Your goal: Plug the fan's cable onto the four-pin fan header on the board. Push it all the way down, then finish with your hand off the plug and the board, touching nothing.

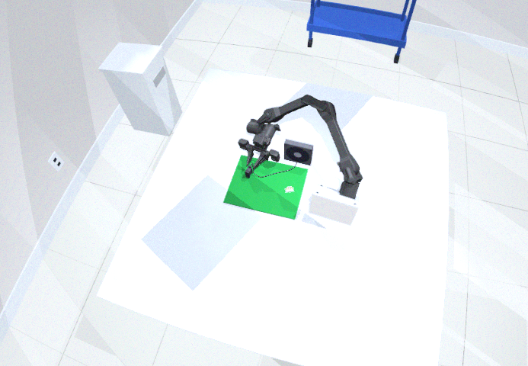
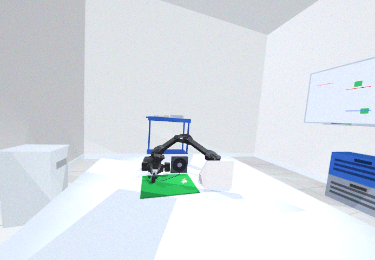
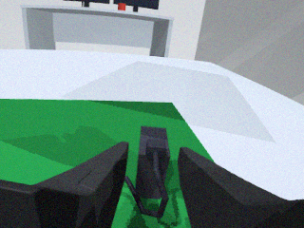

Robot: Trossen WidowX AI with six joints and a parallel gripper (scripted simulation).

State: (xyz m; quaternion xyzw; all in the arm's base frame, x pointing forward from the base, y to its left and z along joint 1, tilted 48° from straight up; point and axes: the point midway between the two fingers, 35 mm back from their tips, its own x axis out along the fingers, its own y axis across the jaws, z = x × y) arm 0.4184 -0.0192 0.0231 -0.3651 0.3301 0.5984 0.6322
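My gripper tip is now 10 mm to the right of the black fan plug and 20 mm above it. From my gripper tip the other things lie so: black fan: 170 mm behind, 130 mm to the right, 10 mm above; white four-pin header: 190 mm behind, 20 mm to the left, 40 mm below; green board: 90 mm behind, 40 mm to the left, 60 mm below.
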